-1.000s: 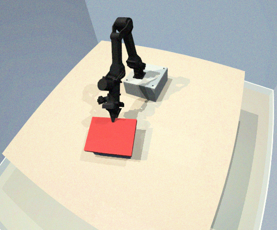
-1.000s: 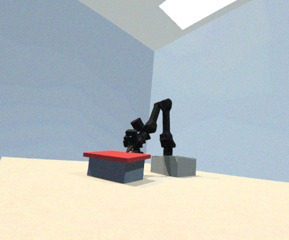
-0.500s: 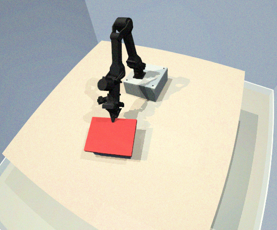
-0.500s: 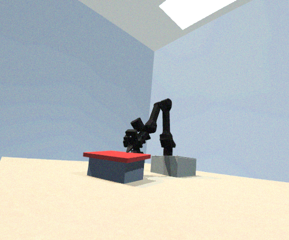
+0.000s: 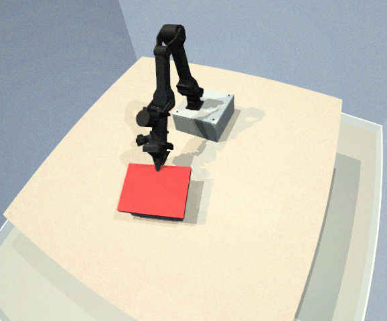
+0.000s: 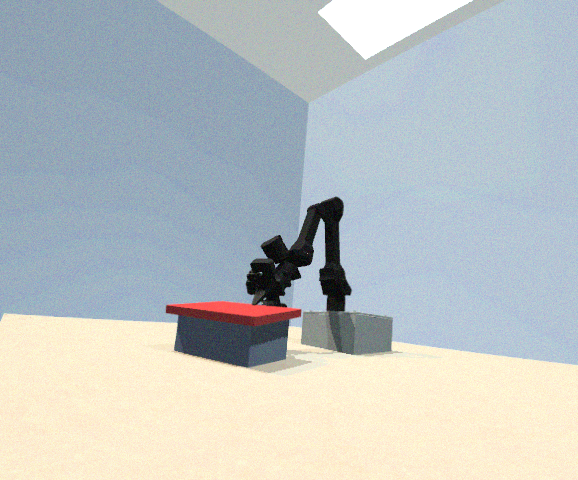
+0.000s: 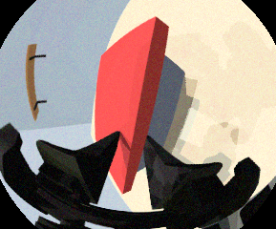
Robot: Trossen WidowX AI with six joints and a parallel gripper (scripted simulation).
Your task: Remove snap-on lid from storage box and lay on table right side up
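Right now my gripper tip is 8 cm short of the red lid and 2 cm to the right of it. From my gripper tip the other things lie so: storage box 7 cm ahead, 5 cm below, 2 cm to the left.
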